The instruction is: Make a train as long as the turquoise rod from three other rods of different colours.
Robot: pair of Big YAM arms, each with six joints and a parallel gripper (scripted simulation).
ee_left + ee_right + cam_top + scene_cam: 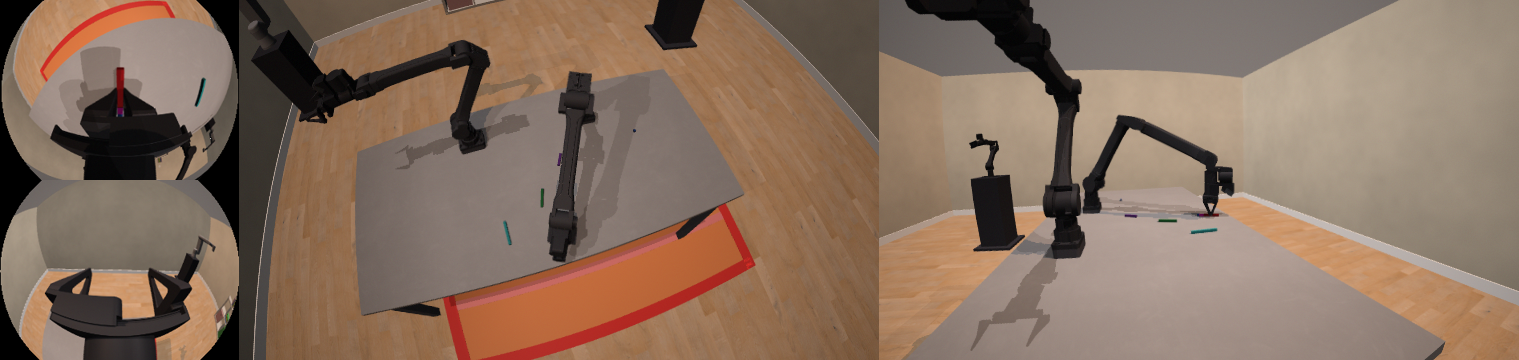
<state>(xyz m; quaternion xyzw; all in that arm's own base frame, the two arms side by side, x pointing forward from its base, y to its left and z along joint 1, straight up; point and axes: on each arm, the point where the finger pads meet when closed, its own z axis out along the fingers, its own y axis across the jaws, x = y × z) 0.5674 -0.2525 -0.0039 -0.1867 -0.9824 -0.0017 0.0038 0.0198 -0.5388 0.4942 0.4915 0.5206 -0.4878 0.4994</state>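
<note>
The red rod is 10 mm below my left hand. The rest, counted from my left hand: turquoise rod 200 mm to the right, 90 mm behind, 10 mm below; then magenta rod 40 mm behind, 20 mm to the left, 10 mm below; then green rod 200 mm behind, 30 mm to the right, 10 mm below.
</note>
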